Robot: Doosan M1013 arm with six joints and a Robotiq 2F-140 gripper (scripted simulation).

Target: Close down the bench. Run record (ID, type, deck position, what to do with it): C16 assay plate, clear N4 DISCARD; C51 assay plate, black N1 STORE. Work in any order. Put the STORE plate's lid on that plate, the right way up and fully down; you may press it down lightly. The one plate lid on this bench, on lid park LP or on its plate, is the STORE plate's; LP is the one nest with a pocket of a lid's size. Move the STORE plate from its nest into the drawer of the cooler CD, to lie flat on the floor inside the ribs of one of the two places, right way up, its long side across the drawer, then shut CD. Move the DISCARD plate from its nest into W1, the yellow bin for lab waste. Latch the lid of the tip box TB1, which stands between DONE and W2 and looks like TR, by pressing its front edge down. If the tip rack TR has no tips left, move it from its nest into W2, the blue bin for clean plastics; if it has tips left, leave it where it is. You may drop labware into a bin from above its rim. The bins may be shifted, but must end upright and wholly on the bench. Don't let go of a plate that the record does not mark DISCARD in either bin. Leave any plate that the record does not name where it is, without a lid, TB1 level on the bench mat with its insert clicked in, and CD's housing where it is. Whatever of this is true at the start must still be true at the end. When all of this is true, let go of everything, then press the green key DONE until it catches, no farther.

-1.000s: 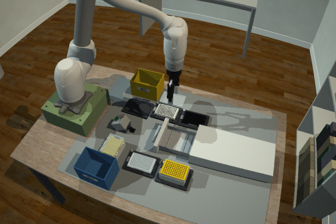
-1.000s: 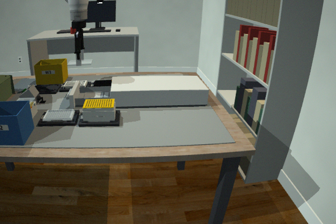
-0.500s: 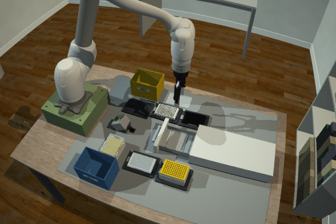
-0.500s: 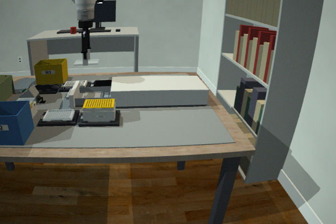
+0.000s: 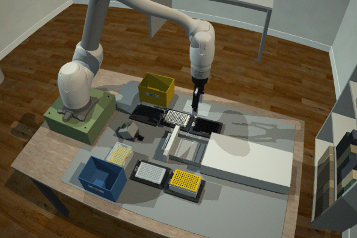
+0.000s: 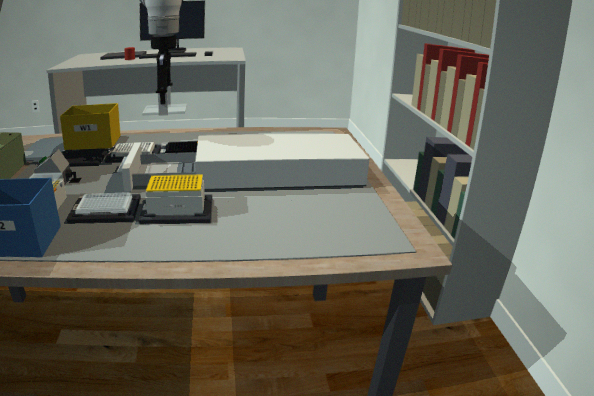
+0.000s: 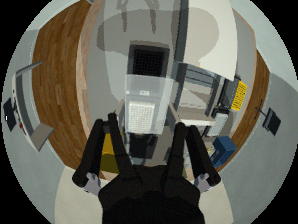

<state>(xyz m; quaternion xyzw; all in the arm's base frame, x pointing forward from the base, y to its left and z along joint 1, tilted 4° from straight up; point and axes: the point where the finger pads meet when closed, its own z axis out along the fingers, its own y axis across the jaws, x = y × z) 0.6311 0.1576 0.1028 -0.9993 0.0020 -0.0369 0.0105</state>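
Right now my hand is 150 mm above the black plate and 60 mm short of it. Round my hand: cooler CD 180 mm to the right, 180 mm ahead, 130 mm below; cooler drawer 180 mm to the right, 140 mm below, 50 mm ahead; grey plate lid 20 mm below.
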